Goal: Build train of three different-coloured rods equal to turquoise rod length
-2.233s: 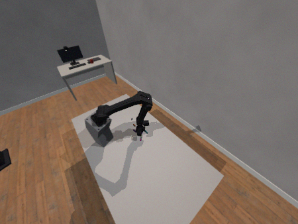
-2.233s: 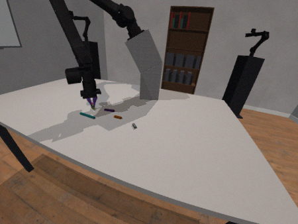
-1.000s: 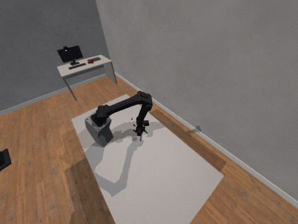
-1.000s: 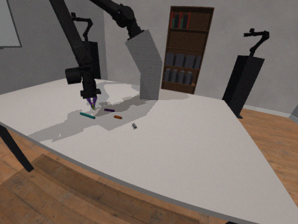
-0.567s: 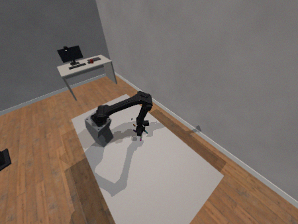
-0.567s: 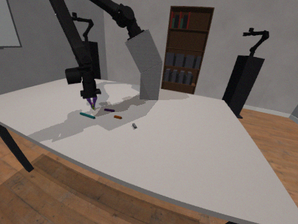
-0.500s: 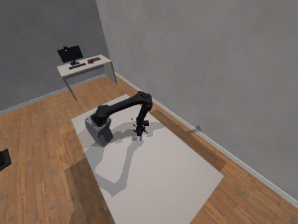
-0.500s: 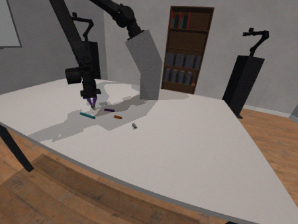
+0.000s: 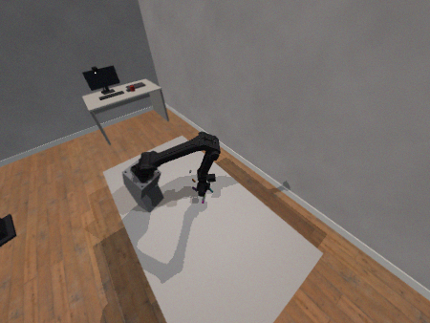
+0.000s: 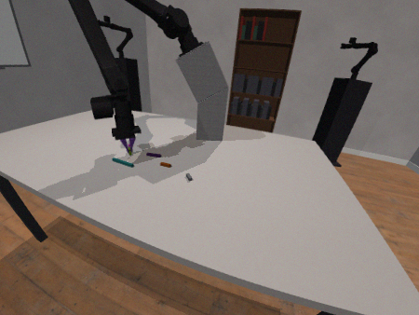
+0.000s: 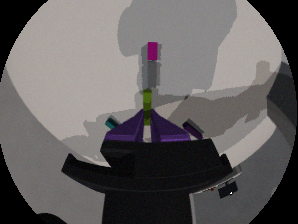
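Right now my hand is 7 cm short of the turquoise rod, 1 cm to the right of it and 1 cm above it. Also, from my hand: purple rod 10 cm to the left, 1 cm below, 1 cm behind; then lime rod 1 cm below, 1 cm behind; then magenta rod 7 cm behind, 4 cm to the right, 1 cm below.
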